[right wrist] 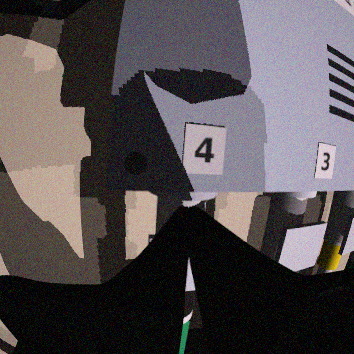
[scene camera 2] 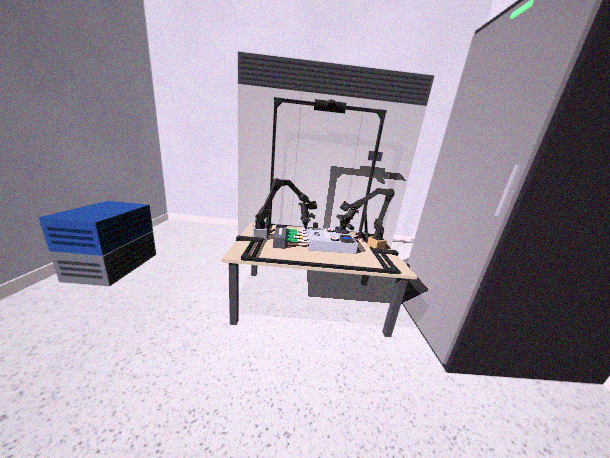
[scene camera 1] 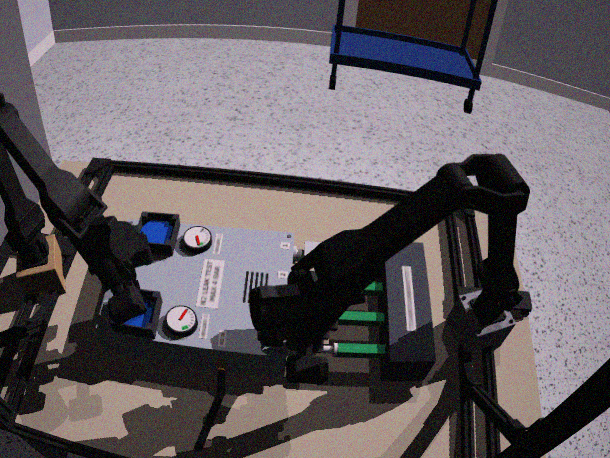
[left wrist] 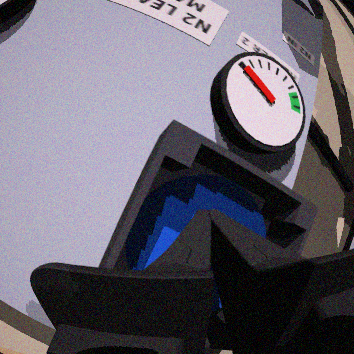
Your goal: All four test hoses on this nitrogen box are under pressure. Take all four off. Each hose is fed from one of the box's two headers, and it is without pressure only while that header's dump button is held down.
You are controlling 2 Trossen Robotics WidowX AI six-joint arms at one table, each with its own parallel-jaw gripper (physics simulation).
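Pixels of known places: left gripper, fingertip midpoint: [scene camera 1: 144, 311] [left wrist: 206, 218]; right gripper, fingertip midpoint: [right wrist: 186, 216] [scene camera 2: 306, 229] [scene camera 1: 295, 343]; left arm's base, origin of the base link: [scene camera 2: 377, 238] [scene camera 1: 35, 255]; right arm's base, origin of the base link: [scene camera 2: 259, 227] [scene camera 1: 488, 310].
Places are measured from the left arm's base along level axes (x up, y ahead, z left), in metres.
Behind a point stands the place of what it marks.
Observation:
The nitrogen box [scene camera 1: 230, 300] {y 0.392, x -0.004, z -0.211 m} [left wrist: 75, 125] {y 0.271, x -0.004, z -0.141 m} [right wrist: 300, 75] {y 0.428, x -0.004, z -0.253 m} lies on the table. My left gripper [scene camera 1: 131, 312] {y 0.231, x 0.008, z -0.203 m} [left wrist: 206, 218] {y 0.231, x 0.008, z -0.203 m} is shut, its tips inside the lower button housing over the blue dump button [left wrist: 167, 237] {y 0.222, x 0.006, z -0.186 m}. The nearby header 2 gauge [scene camera 1: 181, 319] {y 0.295, x 0.012, z -0.239 m} [left wrist: 260, 100] {y 0.291, x 0.011, z -0.231 m} has its needle at the scale's low end, away from green. The upper gauge [scene camera 1: 197, 239] {y 0.367, x 0.012, z -0.069 m} points toward green, beside the other blue button [scene camera 1: 159, 232] {y 0.295, x 0.012, z -0.030 m}. My right gripper [right wrist: 186, 216] {y 0.472, x -0.011, z -0.324 m} is shut below label 4 [right wrist: 204, 149] {y 0.446, x -0.003, z -0.311 m}, hiding most of that port. Green hoses [scene camera 1: 361, 316] {y 0.606, x -0.019, z -0.304 m} [right wrist: 184, 337] {y 0.561, x -0.019, z -0.350 m} show behind it; their connections are partly hidden.
A dark block [scene camera 1: 425, 300] {y 0.730, x -0.004, z -0.322 m} stands at the hoses' far ends. A black line [scene camera 1: 215, 400] {y 0.311, x -0.071, z -0.369 m} runs beside the box. A wooden block [scene camera 1: 57, 275] {y 0.048, x -0.024, z -0.048 m} [scene camera 2: 377, 243] {y 0.044, x -0.018, z 0.047 m} sits near the left arm. Dark frame rails [scene camera 1: 250, 177] {y 0.539, x -0.066, z 0.155 m} edge the table. The right arm covers part of the box.

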